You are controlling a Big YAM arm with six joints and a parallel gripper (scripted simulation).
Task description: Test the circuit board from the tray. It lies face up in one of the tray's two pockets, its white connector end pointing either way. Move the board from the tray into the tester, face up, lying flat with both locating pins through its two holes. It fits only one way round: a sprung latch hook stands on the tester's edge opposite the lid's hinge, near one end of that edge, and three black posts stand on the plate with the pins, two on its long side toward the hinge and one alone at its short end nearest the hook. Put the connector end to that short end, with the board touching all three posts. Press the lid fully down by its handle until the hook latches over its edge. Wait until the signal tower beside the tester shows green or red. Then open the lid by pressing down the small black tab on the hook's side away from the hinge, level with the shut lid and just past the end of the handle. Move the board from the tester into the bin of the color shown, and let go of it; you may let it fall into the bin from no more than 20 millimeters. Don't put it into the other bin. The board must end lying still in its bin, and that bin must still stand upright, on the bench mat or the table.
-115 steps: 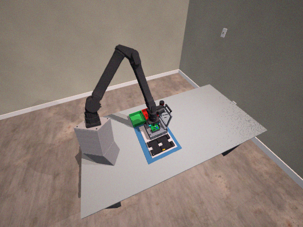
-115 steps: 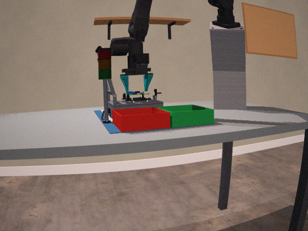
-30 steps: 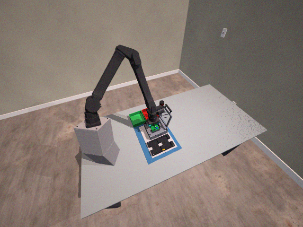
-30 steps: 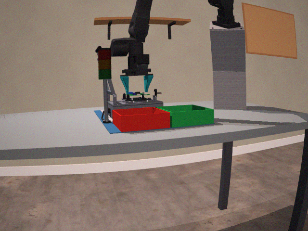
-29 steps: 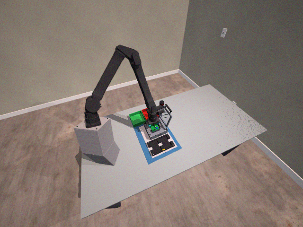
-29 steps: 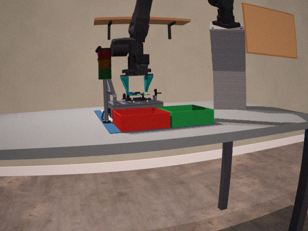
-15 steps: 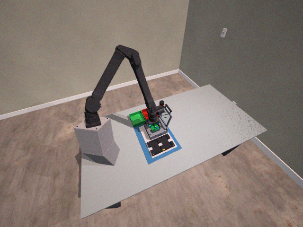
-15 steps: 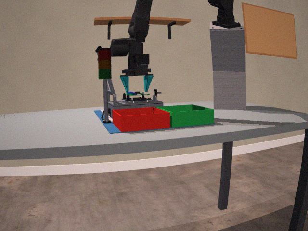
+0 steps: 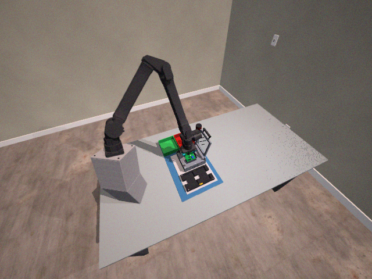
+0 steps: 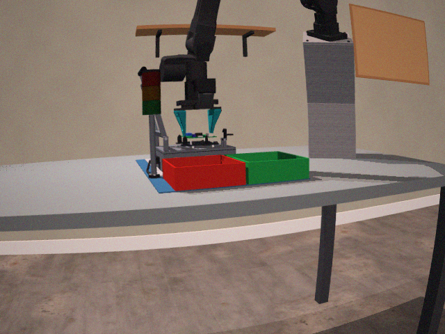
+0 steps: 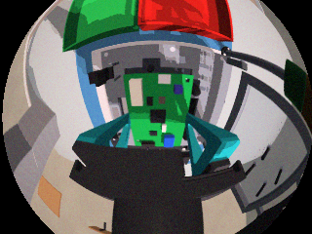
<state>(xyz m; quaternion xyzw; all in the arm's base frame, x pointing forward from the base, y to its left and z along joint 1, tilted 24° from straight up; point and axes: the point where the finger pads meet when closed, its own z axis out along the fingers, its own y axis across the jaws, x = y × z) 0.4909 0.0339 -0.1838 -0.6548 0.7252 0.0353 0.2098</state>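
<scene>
Now: the green circuit board right at my hand. Also, from my hand: tester lid (12 cm ahead, 9 cm above, 1 cm to the right); then tester plate (2 cm below, 1 cm to the left, 1 cm ahead); then latch hook (6 cm to the left, 6 cm behind).
</scene>
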